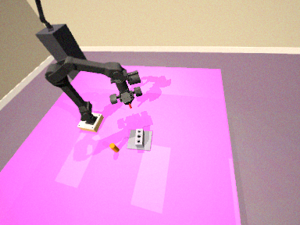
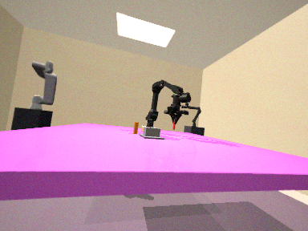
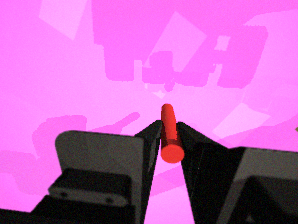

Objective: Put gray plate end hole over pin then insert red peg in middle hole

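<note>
Right now the gray plate is 11 cm ahead of my gripper tip, 19 cm to the right of it and 5 cm below it. Round my gripper tip: gray base: 11 cm ahead, 17 cm to the right, 9 cm below; then red peg: right at my gripper tip; then orange cylinder: 1 cm behind, 28 cm to the right, 6 cm below.
</note>
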